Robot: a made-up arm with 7 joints.
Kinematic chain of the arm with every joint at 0, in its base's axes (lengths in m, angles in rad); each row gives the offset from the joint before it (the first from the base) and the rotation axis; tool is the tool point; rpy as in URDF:
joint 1: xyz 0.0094 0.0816 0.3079 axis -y
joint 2: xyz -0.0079 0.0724 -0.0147 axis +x
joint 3: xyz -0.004 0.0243 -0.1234 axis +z
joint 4: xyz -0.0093 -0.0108 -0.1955 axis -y
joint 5: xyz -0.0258 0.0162 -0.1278 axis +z
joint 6: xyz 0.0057 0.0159 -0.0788 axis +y
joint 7: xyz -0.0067 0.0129 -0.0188 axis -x
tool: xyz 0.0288 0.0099 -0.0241 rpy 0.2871 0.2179 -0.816
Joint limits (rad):
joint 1: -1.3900..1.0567
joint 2: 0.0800..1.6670
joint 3: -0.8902..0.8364
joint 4: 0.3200..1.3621
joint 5: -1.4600..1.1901
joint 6: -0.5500..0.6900
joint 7: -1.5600..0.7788
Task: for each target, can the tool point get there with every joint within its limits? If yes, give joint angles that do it. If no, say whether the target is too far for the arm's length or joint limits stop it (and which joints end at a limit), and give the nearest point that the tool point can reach.
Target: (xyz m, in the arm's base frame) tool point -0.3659 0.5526 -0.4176
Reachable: no: too far | nearest point -0.2370 0.4131 -0.1683 | short by 0.313 m
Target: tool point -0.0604 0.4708 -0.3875
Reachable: no: too far | nearest point -0.0448 0.3987 -0.2325 | short by 0.172 m
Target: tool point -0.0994 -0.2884 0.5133
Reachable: no: joint limits stop it (at a limit: joint 1, joint 2, joint 3, joint 4, joint 5, joint 6) | nearest point -0.3311 0.0182 0.1443 | short by 0.533 m
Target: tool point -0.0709 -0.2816 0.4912
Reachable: no: joint limits stop it (at a limit: joint 1, joint 2, joint 3, joint 4, joint 5, joint 6) | nearest point -0.3300 0.0193 0.1445 | short by 0.527 m
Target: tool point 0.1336 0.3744 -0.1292
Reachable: yes | joints -0.1114 0.3326 -0.0824 1.0018 0.4923 -0.3732 -0.4457
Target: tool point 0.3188 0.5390 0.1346
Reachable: yes | joints 0.6716 1.0347 -0.7433 0.7501 -0.7916 0.3335 -0.3012
